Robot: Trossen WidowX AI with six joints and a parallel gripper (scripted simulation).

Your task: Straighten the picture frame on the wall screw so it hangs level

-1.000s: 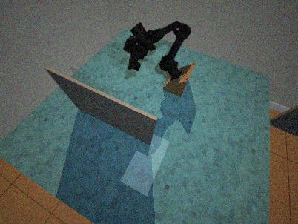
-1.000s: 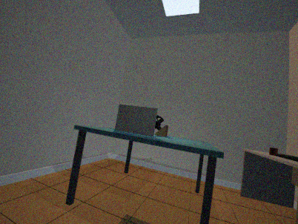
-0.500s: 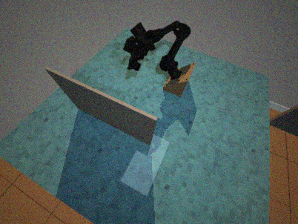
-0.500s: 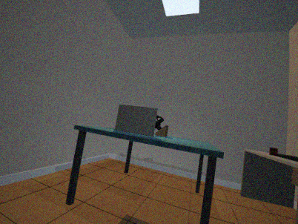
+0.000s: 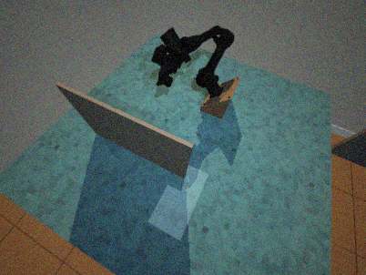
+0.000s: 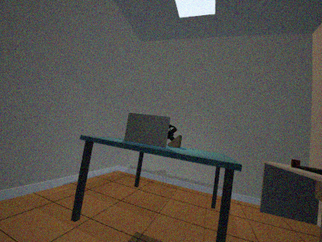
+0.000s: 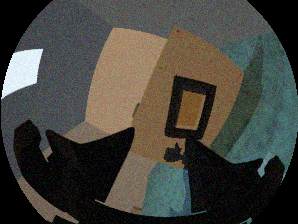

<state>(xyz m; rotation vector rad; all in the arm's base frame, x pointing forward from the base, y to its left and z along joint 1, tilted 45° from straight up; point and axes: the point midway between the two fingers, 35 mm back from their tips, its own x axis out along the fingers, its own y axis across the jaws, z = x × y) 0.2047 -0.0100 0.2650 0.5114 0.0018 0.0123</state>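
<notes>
Right now my gripper tip is 20 cm short of the picture frame and 9 cm above it. The rest, counted from my gripper tip: wall panel (21 cm ahead, 10 cm below).
</notes>
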